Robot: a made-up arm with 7 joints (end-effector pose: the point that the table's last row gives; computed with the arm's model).
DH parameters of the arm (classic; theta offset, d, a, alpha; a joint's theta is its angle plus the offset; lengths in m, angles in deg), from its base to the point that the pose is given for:
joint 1: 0 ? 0 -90
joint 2: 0 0 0 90
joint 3: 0 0.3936 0.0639 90
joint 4: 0 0 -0.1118 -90
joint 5: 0 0.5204 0 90
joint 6: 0 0 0.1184 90
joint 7: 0 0 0 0
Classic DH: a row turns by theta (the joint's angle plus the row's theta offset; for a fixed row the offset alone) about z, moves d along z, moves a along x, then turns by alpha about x.
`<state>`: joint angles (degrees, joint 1 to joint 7).
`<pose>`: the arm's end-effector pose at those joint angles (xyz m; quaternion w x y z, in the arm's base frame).
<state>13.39 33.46 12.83 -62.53 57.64 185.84 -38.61</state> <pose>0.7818 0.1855 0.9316 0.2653 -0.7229 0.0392 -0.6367</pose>
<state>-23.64 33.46 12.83 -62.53 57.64 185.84 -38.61</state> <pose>0.7359 -0.3227 0.9316 0.0494 -0.6731 0.2667 -0.6880</pose>
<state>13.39 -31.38 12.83 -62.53 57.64 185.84 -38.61</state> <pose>-0.0266 -0.0069 1.4245 0.3341 -0.2452 -0.0262 -0.9097</pose>
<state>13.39 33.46 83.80 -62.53 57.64 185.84 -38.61</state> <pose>0.4409 0.5377 1.0968 0.7466 -0.5722 -0.1003 -0.3242</pose>
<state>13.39 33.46 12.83 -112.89 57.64 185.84 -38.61</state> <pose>0.6760 0.1982 0.4867 0.1333 -0.9475 -0.0100 -0.2906</pose>
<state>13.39 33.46 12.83 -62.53 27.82 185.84 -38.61</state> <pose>0.7693 0.2228 0.9777 0.1075 -0.6928 -0.1559 -0.6958</pose>
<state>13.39 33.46 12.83 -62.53 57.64 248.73 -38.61</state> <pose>0.6619 0.2046 0.9088 0.0250 0.4436 -0.3489 0.8252</pose>
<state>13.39 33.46 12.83 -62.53 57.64 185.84 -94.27</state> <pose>0.7818 0.1855 0.9316 0.0626 0.6576 0.3029 0.6869</pose>
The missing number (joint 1, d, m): 0.5238
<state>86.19 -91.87 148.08 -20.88 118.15 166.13 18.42</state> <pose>-0.2557 -0.9074 0.3726 0.0840 0.1292 0.8103 -0.5654</pose>
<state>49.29 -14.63 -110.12 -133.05 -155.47 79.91 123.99</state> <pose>0.2897 -0.5493 0.5205 0.7984 0.3146 -0.3098 0.4093</pose>
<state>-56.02 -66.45 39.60 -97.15 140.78 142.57 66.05</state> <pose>0.2468 0.3007 1.1655 0.8710 -0.3668 0.3244 -0.0412</pose>
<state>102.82 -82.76 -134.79 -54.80 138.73 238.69 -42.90</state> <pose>0.3870 -0.6500 0.3244 0.0710 -0.0091 0.9951 0.0681</pose>
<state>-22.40 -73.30 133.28 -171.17 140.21 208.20 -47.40</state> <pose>0.0998 0.1394 0.4437 0.3617 0.6648 0.1111 0.6441</pose>
